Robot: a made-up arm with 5 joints. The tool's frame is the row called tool.
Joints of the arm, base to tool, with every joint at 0 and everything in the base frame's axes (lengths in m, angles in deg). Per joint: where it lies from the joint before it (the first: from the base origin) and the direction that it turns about. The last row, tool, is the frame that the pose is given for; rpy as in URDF.
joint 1: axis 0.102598 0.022 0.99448 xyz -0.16 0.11 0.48
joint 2: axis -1 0 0 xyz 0.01 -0.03 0.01
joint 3: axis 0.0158 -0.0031 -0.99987 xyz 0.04 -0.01 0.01
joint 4: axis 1 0 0 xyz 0.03 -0.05 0.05
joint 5: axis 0 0 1 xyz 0.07 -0.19 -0.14
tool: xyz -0.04 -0.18 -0.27 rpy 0 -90 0
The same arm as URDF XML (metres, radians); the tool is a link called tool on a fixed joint. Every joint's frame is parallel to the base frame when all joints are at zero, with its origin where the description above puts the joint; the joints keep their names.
<robot name="arm">
<joint name="joint 1" type="continuous"><parent link="base_link"/><child link="link1"/><origin xyz="-0.1600 0.1100 0.4800" rpy="0.0000 0.0000 0.0000"/><axis xyz="0.102598 0.022 0.99448"/></joint>
<joint name="joint 2" type="continuous"><parent link="link1"/><child link="link2"/><origin xyz="0.0100 -0.0300 0.0100" rpy="0.0000 0.0000 0.0000"/><axis xyz="-1 0 0"/></joint>
<joint name="joint 3" type="continuous"><parent link="link2"/><child link="link3"/><origin xyz="0.0400 -0.0100 0.0100" rpy="0.0000 0.0000 0.0000"/><axis xyz="0.0158 -0.0031 -0.99987"/></joint>
<joint name="joint 4" type="continuous"><parent link="link3"/><child link="link4"/><origin xyz="0.0300 -0.0500 0.0500" rpy="0.0000 0.0000 0.0000"/><axis xyz="1 0 0"/></joint>
<joint name="joint 5" type="continuous"><parent link="link4"/><child link="link5"/><origin xyz="0.0700 -0.1900 -0.1400" rpy="0.0000 0.0000 0.0000"/><axis xyz="0 0 1"/></joint>
<joint name="tool_fixed" type="fixed"><parent link="link5"/><child link="tool"/><origin xyz="-0.0400 -0.1800 -0.2700" rpy="0.0000 -1.5708 0.0000"/></joint>
<link name="base_link"/>
<link name="link1"/>
<link name="link2"/>
<link name="link3"/>
<link name="link4"/>
<link name="link5"/>
<link name="tool"/>
</robot>

